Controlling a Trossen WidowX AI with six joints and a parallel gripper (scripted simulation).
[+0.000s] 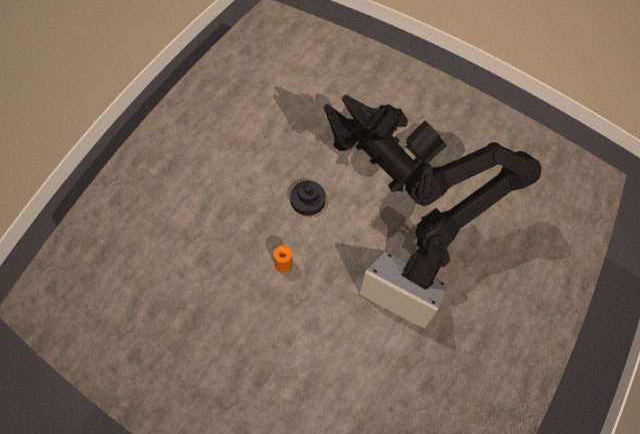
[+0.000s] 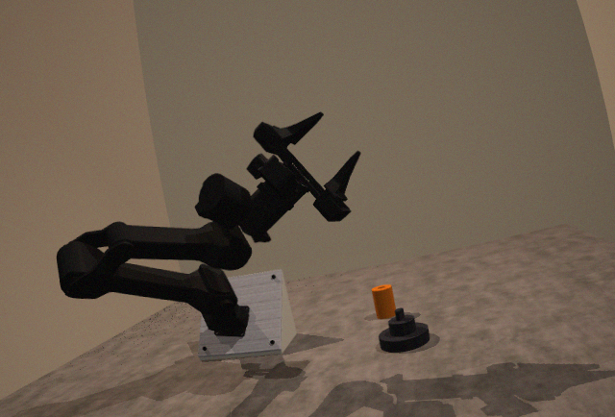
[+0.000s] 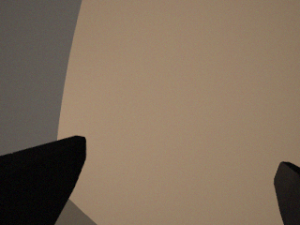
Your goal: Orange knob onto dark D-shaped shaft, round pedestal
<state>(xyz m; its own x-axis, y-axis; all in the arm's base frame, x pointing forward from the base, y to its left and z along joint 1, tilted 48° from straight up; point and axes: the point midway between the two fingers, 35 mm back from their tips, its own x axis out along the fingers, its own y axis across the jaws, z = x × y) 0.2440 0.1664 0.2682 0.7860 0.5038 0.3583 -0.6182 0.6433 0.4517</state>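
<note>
My gripper tip is now 3 cm past the orange knob, 21 cm to the right of it and 33 cm above it. The rest, counted from my gripper tip: dark round pedestal 3 cm ahead, 4 cm to the left, 33 cm below.
</note>
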